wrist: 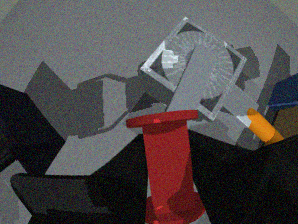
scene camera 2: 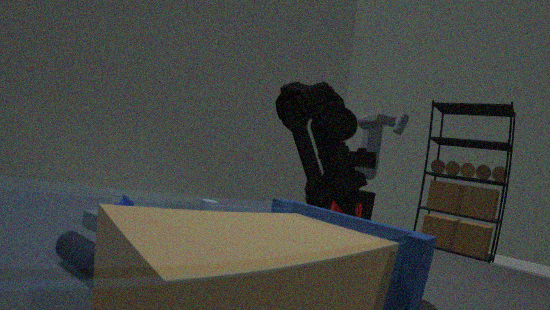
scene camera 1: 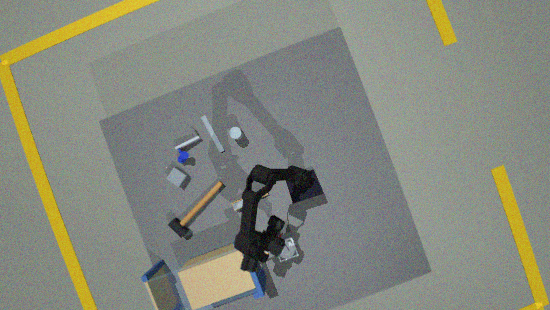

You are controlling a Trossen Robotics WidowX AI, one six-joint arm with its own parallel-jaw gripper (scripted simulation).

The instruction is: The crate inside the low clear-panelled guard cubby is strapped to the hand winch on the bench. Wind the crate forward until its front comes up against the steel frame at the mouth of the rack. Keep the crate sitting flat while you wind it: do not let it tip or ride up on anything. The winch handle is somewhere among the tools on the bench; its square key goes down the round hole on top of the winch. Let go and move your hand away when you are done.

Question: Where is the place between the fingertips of my gripper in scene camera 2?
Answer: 351, 220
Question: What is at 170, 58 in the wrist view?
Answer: A winch.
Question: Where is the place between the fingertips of my gripper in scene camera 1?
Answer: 276, 236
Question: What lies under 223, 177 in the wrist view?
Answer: My gripper.
